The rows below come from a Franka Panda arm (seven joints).
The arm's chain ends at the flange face. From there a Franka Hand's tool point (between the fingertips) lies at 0.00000 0.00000 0.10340 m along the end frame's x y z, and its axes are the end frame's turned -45 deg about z.
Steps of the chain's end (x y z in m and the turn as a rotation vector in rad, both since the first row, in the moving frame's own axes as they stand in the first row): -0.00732 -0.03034 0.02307 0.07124 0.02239 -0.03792; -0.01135 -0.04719 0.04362 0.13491 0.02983 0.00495; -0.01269 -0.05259 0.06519 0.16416 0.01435 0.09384; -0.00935 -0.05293 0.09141 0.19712 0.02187 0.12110; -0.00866 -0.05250 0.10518 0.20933 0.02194 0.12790; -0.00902 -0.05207 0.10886 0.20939 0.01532 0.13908; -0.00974 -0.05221 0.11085 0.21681 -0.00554 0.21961; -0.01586 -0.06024 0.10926 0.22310 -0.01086 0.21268; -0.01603 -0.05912 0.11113 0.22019 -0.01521 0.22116; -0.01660 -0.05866 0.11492 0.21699 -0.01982 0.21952
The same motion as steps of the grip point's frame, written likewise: 0.02305 -0.03033 0.02278 0.03454 0.06621 -0.03792; 0.03737 -0.04902 0.04263 0.07430 0.11649 0.00495; 0.04170 -0.05644 0.06379 0.10593 0.12623 0.09384; 0.04746 -0.05577 0.08939 0.12392 0.15485 0.12110; 0.04861 -0.05573 0.10290 0.13250 0.16353 0.12790; 0.04768 -0.05610 0.10659 0.13723 0.15889 0.13908; 0.04700 -0.05812 0.10844 0.15723 0.14939 0.21961; 0.04846 -0.06901 0.10670 0.16543 0.15008 0.21268; 0.04710 -0.06843 0.10863 0.16645 0.14494 0.22116; 0.04581 -0.06869 0.11248 0.16745 0.13942 0.21952
